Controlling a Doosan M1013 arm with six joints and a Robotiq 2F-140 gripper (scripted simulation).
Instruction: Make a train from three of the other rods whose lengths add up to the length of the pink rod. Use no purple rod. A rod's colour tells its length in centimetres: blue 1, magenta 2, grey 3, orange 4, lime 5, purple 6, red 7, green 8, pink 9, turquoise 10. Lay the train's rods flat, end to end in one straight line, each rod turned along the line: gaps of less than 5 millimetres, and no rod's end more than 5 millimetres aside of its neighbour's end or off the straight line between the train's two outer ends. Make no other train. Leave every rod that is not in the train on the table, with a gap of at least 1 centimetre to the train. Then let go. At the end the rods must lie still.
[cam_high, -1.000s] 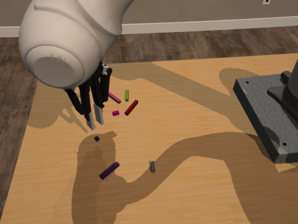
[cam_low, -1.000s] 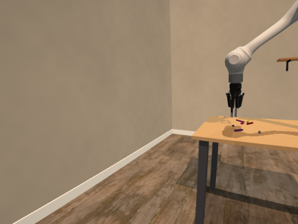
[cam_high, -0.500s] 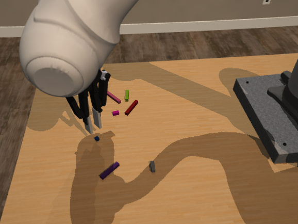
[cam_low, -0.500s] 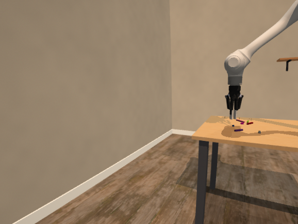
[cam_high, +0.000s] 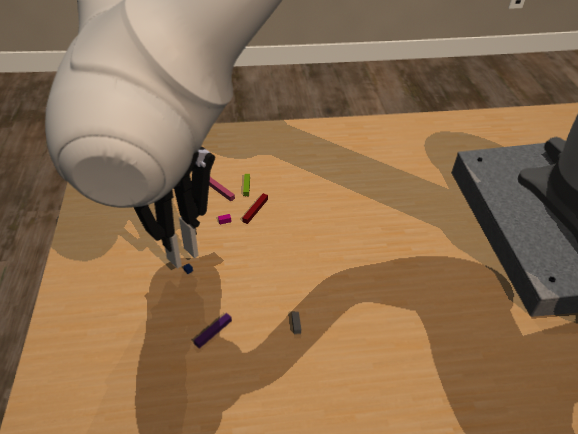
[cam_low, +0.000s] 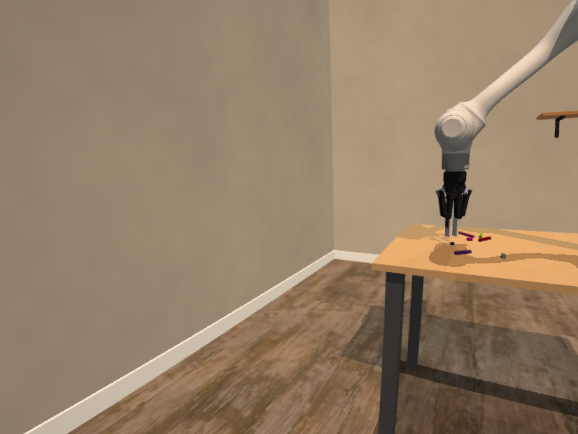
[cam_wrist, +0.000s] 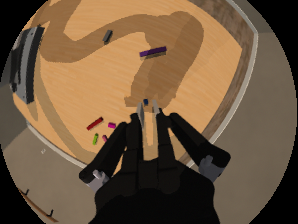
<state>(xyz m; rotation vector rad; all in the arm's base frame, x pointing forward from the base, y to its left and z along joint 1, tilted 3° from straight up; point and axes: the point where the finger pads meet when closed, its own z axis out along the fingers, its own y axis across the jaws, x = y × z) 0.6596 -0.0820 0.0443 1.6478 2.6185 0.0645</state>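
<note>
The blue rod is 6 cm below my hand. From my hand the other things lie so: magenta rod: 9 cm to the right, 8 cm behind, 6 cm below; purple rod: 12 cm to the left, 6 cm below, 2 cm behind; red rod: 14 cm behind, 10 cm to the right, 6 cm below.
</note>
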